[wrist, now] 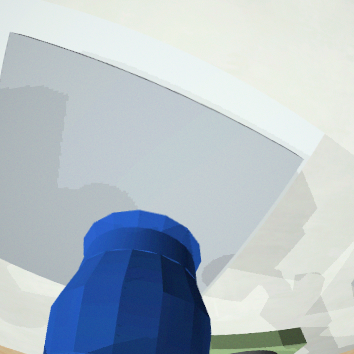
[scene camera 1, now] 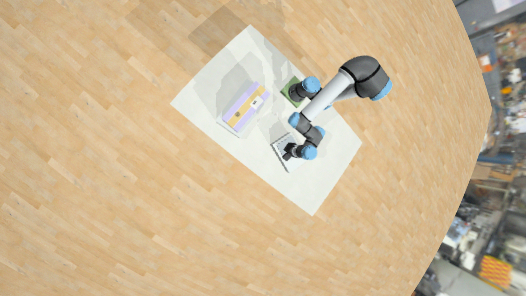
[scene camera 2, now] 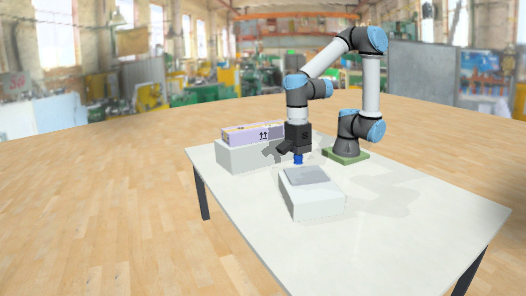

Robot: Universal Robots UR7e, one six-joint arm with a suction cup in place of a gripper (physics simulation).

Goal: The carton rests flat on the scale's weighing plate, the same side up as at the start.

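Where they show: hand at its tool point: (wrist: 140,259) (scene camera 2: 298,162); arm's base at its link origin: (scene camera 1: 296,93) (scene camera 2: 346,152).
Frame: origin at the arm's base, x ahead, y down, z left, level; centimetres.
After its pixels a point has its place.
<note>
A lilac carton (scene camera 1: 245,107) {x 40.0, y -14.9, z -23.7 cm} (scene camera 2: 250,136) {x 45.1, y -12.3, z -17.7 cm} with an orange-yellow tape band and a white label lies flat on a long pale block (scene camera 2: 242,159) {x 51.3, y -3.4, z -14.5 cm}, arrows on its side pointing up. The scale is a low white box (scene camera 2: 319,204) {x 47.8, y -2.5, z 35.6 cm} with a grey weighing plate (scene camera 2: 306,175) {x 41.9, y -5.8, z 20.5 cm} (wrist: 165,150) {x 45.1, y -5.8, z 16.4 cm} on top; the plate is bare. My gripper (scene camera 2: 298,161) (wrist: 141,220), a blue suction cup under a black body, points down a short way above the plate, near its edge in the wrist view. Nothing hangs from the cup, and the carton is apart from it. In scene camera 1 the cup is hidden.
The pale table (scene camera 1: 312,192) {x 56.8, y 2.9, z 66.0 cm} (scene camera 2: 400,235) {x 34.2, y 2.8, z 61.0 cm} carries everything. The arm stands on a green base plate (scene camera 1: 298,103) {x 5.7, y 0.1, z 6.2 cm} (scene camera 2: 346,160) {x 7.9, y 0.2, z 8.1 cm} (wrist: 255,342) {x 8.4, y 0.8, z -0.6 cm}, beyond the scale in scene camera 2. The block with the carton stands to the left of the arm and behind the scale there.
</note>
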